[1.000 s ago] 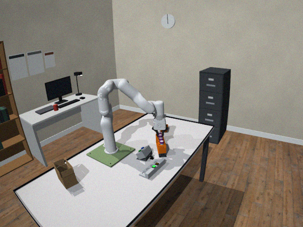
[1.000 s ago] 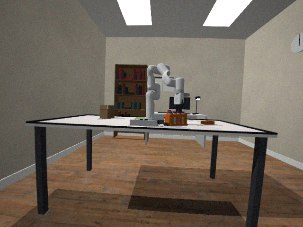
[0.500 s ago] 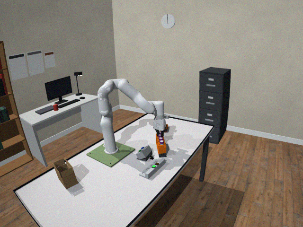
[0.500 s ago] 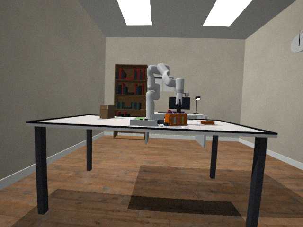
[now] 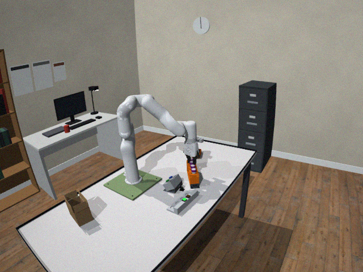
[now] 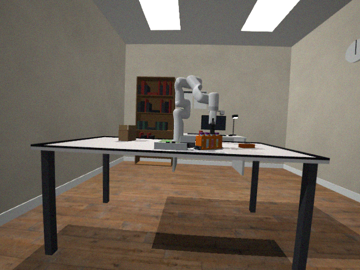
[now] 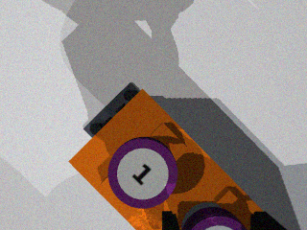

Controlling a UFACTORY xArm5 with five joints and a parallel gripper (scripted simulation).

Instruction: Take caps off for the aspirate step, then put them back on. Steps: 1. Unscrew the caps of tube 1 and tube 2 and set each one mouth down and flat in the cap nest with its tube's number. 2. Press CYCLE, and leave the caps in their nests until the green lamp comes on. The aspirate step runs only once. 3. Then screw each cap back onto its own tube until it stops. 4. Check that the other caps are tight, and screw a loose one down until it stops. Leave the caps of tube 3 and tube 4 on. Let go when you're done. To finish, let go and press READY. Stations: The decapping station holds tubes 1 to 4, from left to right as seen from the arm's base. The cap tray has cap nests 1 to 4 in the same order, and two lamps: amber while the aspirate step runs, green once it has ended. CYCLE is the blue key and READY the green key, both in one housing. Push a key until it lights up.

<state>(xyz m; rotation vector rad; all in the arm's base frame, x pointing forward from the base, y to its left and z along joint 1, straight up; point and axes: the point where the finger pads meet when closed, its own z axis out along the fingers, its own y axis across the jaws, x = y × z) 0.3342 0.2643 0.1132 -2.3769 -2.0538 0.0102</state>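
Now: the purple cap marked 2 10 mm below my hand. From my hand the other things lie so: purple cap marked 1 (30 mm behind, 40 mm to the left, 10 mm below); then cap 4 (60 mm ahead, 80 mm to the right, 10 mm below); then blue cycle key (70 mm behind, 170 mm to the right, 60 mm below).
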